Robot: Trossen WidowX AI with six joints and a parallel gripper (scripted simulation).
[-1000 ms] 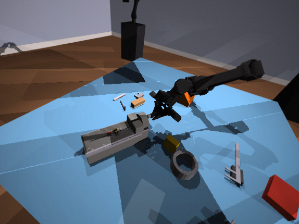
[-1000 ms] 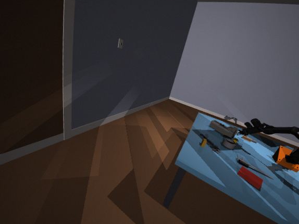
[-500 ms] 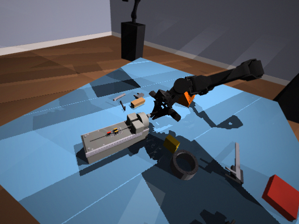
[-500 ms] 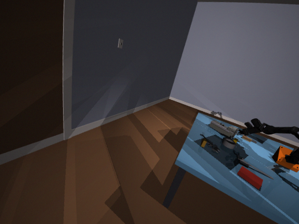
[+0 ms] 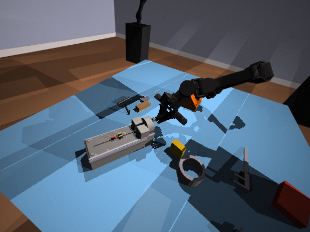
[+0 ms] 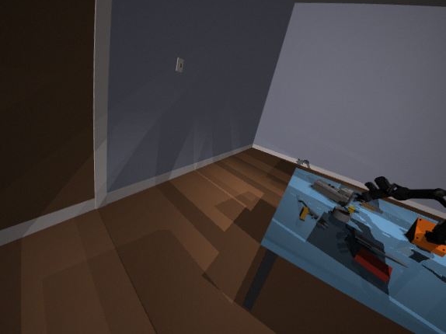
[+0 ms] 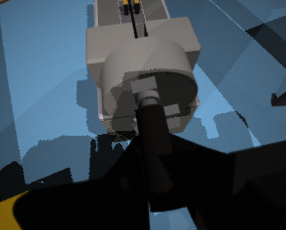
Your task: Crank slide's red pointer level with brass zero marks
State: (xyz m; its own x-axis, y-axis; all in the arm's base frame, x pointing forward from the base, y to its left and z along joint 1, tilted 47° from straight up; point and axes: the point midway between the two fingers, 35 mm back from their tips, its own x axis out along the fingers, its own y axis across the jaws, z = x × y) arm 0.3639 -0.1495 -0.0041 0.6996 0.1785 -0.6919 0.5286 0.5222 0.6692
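Right now the yellow block is 4 cm ahead of my gripper tip, 13 cm to the left of it and 6 cm below it. The rest, counted from my gripper tip: dark crank handle (1 cm behind, 1 cm to the left, 3 cm above); then red pointer (16 cm ahead, 11 cm to the right, 1 cm below); then brown block (15 cm behind, 14 cm to the right, 8 cm below).
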